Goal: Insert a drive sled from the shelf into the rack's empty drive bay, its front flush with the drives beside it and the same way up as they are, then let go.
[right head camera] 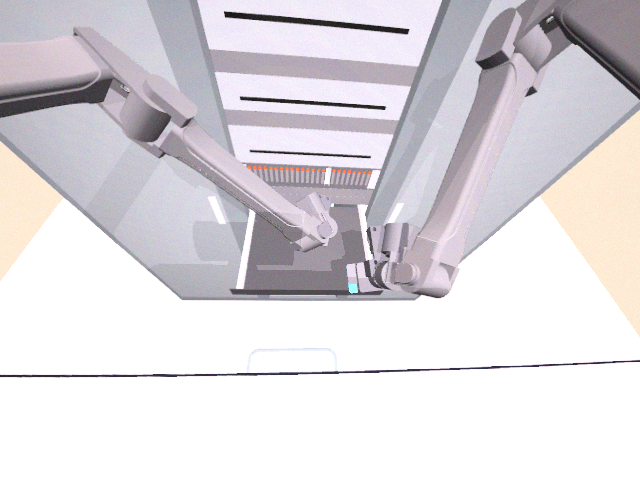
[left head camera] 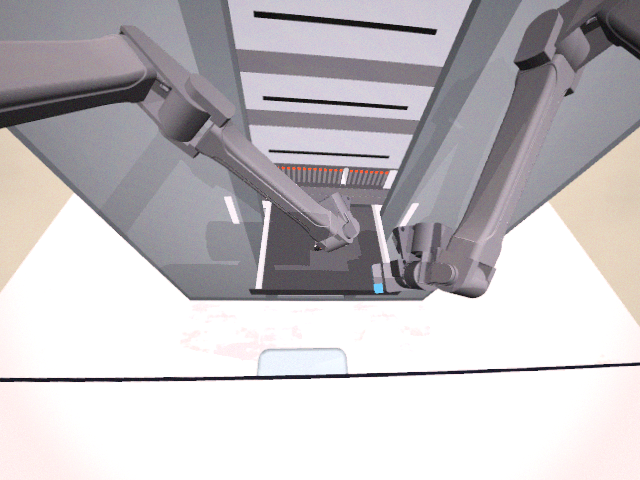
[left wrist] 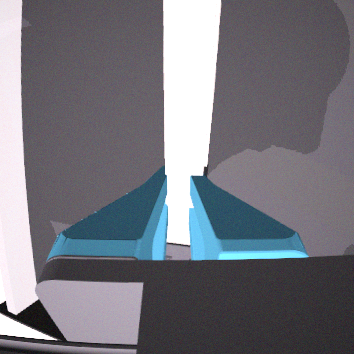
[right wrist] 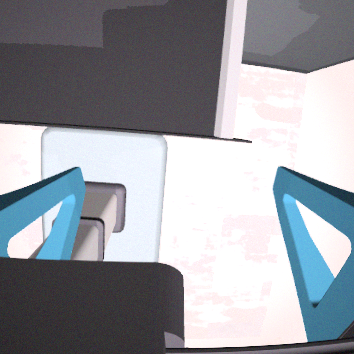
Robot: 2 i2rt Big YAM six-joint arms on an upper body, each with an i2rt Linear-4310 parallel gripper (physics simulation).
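Frame: origin at the left arm's base, x ahead, y left, z up, level; metres.
Seen in the pictures: left gripper, fingertip midpoint: point(left wrist: 178, 176); right gripper, fingertip midpoint: point(left head camera: 391, 275) point(right wrist: 178, 176).
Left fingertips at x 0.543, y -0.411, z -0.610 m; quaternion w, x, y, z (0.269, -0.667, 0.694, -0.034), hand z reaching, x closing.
A point is followed by its place in that frame.
My left gripper point(left wrist: 178, 176) {x 0.543, y -0.411, z -0.610 m} is shut on a thin white drive sled point(left wrist: 191, 105) {x 0.574, y -0.426, z -0.579 m}, which runs straight ahead between the blue fingers. In the left head view this gripper point(left head camera: 317, 246) {x 0.543, y -0.411, z -0.610 m} points down over the dark shelf point(left head camera: 320, 258) {x 0.500, y -0.416, z -0.681 m}, and its wrist hides the sled. The rack's row of grey drives with orange tops point(left head camera: 335, 175) {x 0.729, y -0.460, z -0.500 m} lies behind the shelf; I cannot make out the empty bay. My right gripper point(right wrist: 178, 176) {x 0.352, y -0.589, z -0.508 m} point(left head camera: 379, 283) is open and empty at the shelf's front right corner.
White sleds stand along the shelf's left edge point(left head camera: 263, 242) {x 0.542, y -0.216, z -0.649 m} and right edge point(left head camera: 379, 232) {x 0.603, y -0.642, z -0.657 m}. Grey rack posts flank the shelf point(left head camera: 413, 154) {x 0.711, y -0.691, z -0.385 m}. A pale blue pad point(left head camera: 302, 361) {x 0.262, y -0.370, z -1.472 m} lies on the white table in front; it also shows in the right wrist view point(right wrist: 105, 168) {x 0.178, y -0.390, z -1.472 m}.
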